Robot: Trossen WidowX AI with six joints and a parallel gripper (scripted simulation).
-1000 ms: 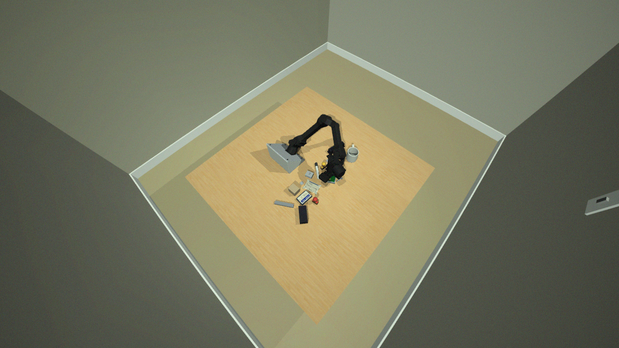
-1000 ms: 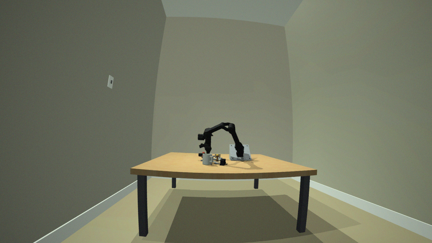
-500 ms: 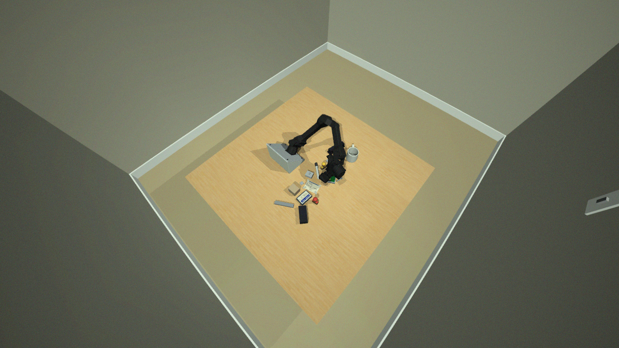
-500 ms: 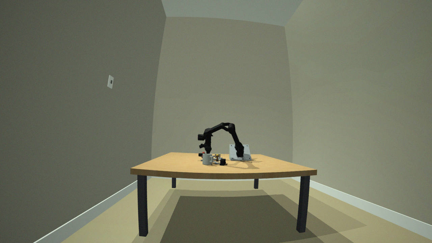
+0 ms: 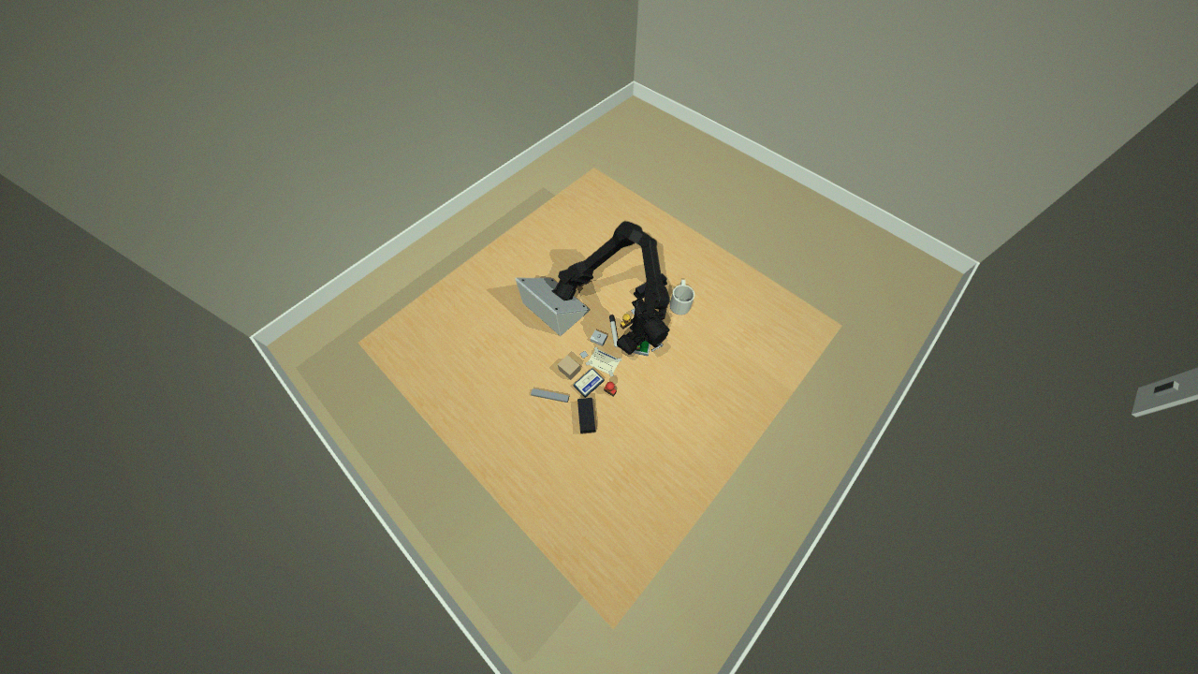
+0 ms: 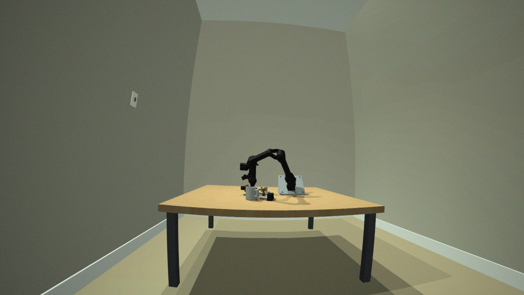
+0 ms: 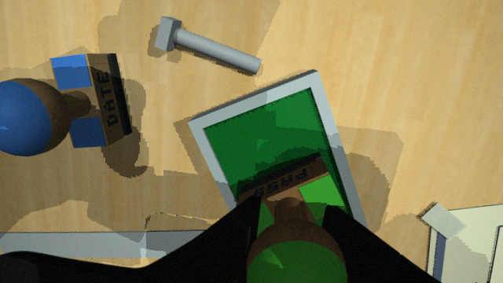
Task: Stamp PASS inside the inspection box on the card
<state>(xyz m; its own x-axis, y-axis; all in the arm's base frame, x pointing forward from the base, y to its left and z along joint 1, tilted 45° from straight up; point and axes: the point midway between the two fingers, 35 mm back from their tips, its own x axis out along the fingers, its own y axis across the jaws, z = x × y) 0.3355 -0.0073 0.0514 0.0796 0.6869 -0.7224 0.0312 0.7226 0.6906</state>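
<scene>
The pass stamp lies right at my gripper tip. Also, from my gripper tip: green ink pad 3 cm below; blue date stamp 9 cm to the left, 3 cm ahead, 2 cm below; yellow hold stamp 9 cm behind, 5 cm to the left, 2 cm below.
</scene>
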